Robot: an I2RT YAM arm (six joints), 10 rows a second.
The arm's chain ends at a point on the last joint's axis. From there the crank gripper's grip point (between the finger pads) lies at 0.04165 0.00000 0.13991 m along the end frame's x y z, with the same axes.
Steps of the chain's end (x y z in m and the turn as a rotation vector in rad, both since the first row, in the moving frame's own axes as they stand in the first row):
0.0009, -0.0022, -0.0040, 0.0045, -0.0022, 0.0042
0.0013, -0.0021, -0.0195, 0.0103, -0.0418, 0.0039
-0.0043, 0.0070, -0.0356, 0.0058, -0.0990, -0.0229
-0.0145, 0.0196, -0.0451, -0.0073, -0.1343, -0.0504
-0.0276, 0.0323, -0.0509, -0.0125, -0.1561, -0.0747
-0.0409, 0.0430, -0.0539, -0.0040, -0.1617, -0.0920
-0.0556, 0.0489, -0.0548, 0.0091, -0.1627, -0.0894
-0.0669, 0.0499, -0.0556, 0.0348, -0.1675, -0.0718
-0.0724, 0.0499, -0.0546, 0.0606, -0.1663, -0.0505
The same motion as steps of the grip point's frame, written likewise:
0.0006, -0.0027, -0.0039, 0.0045, -0.0022, 0.0042
-0.0046, -0.0034, -0.0179, 0.0103, -0.0418, 0.0039
-0.0184, 0.0054, -0.0322, 0.0058, -0.0990, -0.0229
-0.0336, 0.0190, -0.0408, -0.0073, -0.1343, -0.0504
-0.0499, 0.0318, -0.0461, -0.0125, -0.1561, -0.0747
-0.0641, 0.0408, -0.0490, -0.0040, -0.1617, -0.0920
-0.0790, 0.0449, -0.0499, 0.0091, -0.1627, -0.0894
-0.0911, 0.0428, -0.0508, 0.0348, -0.1675, -0.0718
-0.0964, 0.0398, -0.0500, 0.0606, -0.1663, -0.0505

